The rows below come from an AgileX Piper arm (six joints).
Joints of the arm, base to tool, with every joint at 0 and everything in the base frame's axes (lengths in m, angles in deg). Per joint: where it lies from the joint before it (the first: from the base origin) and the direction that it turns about. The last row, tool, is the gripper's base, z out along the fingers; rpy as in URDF.
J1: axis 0 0 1 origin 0.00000 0.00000 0.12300
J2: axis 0 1 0 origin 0.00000 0.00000 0.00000
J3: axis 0 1 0 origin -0.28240 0.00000 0.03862
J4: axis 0.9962 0 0.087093 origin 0.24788 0.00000 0.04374
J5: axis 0 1 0 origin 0.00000 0.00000 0.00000
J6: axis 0.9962 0 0.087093 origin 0.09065 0.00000 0.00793
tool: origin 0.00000 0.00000 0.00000 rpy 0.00 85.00 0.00
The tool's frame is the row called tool.
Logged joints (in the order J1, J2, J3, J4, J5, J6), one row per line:
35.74 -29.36 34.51 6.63 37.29 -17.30
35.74 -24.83 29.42 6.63 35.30 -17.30
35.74 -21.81 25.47 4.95 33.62 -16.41
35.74 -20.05 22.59 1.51 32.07 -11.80
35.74 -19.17 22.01 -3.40 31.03 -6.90
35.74 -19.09 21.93 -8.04 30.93 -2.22
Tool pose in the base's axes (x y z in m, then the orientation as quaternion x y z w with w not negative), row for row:
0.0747 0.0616 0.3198 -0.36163 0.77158 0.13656 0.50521
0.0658 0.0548 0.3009 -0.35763 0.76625 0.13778 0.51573
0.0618 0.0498 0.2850 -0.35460 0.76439 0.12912 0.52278
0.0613 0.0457 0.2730 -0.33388 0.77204 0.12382 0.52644
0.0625 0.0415 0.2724 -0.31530 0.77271 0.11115 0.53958
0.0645 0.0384 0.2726 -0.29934 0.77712 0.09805 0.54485
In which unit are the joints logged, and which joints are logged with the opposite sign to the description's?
The joints are logged in degrees. Opposite sign: J2, J3.
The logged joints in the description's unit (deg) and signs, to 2 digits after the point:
35.74 29.36 -34.51 6.63 37.29 -17.30
35.74 24.83 -29.42 6.63 35.30 -17.30
35.74 21.81 -25.47 4.95 33.62 -16.41
35.74 20.05 -22.59 1.51 32.07 -11.80
35.74 19.17 -22.01 -3.40 31.03 -6.90
35.74 19.09 -21.93 -8.04 30.93 -2.22

